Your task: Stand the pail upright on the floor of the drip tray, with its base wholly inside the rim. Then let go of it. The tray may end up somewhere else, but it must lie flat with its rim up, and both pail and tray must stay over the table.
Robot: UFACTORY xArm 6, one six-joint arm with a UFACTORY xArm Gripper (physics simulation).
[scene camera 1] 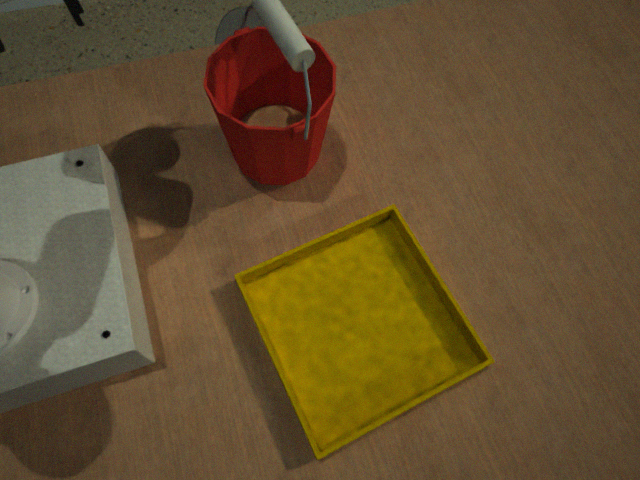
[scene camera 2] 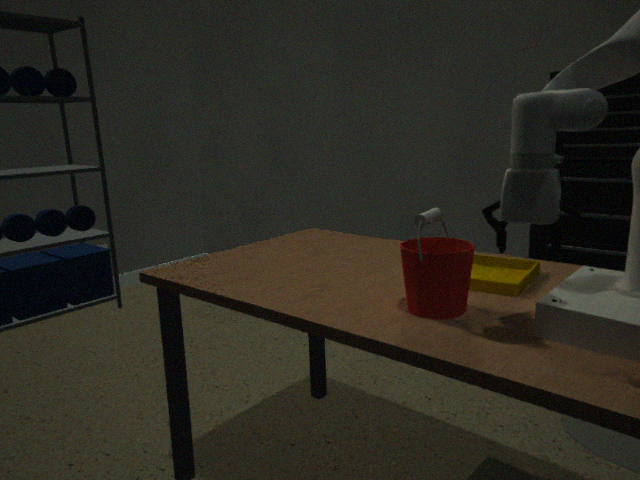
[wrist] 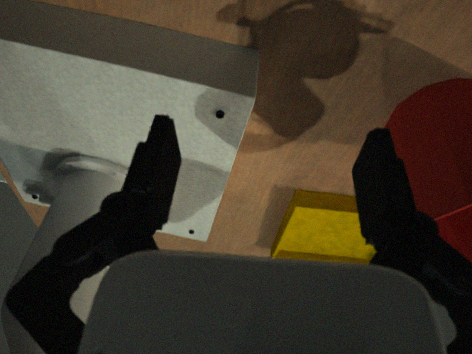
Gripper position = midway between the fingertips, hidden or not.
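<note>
The wrist view gives me my gripper [wrist: 268, 142], along with a red pail [wrist: 423, 128] and a yellow drip tray [wrist: 321, 226]. In scene camera 1 I see the red pail [scene camera 1: 260, 102], and the yellow drip tray [scene camera 1: 360, 327] is there as well. Scene camera 2 shows me the yellow drip tray [scene camera 2: 505, 276].
</note>
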